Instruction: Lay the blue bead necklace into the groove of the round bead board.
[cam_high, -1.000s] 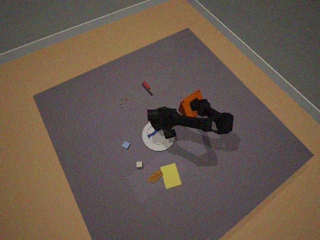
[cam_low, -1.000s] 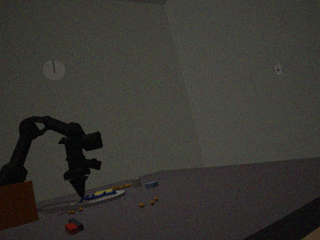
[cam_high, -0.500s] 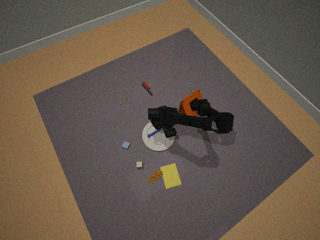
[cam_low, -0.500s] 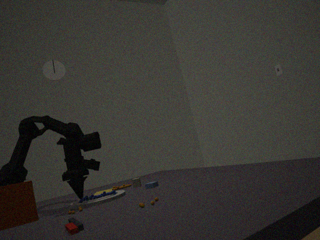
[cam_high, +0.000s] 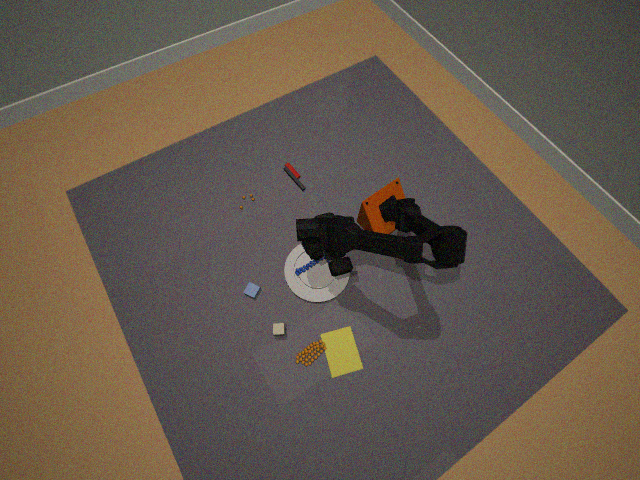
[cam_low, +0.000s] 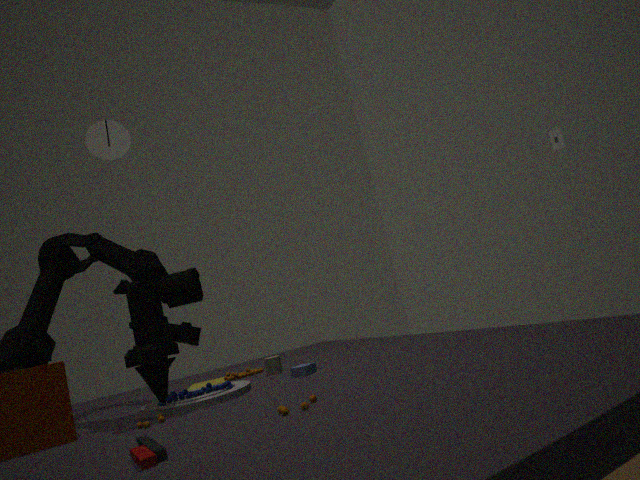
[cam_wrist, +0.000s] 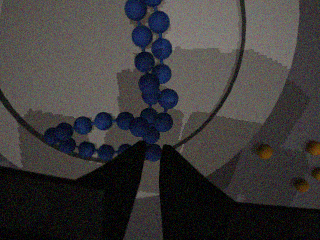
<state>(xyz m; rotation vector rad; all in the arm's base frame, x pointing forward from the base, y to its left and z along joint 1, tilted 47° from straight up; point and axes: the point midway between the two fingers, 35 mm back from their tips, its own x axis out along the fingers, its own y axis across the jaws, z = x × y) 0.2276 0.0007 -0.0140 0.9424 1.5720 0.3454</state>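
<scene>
The round white bead board is 60 mm ahead of my gripper tip, 10 mm to the left of it and 10 mm below it. The rest, counted from my gripper tip: cream cube: 260 mm ahead, 90 mm to the left; then yellow sheet: 240 mm to the left, 160 mm ahead, 20 mm below; then light blue cube: 250 mm ahead, 60 mm to the right, 10 mm below.
</scene>
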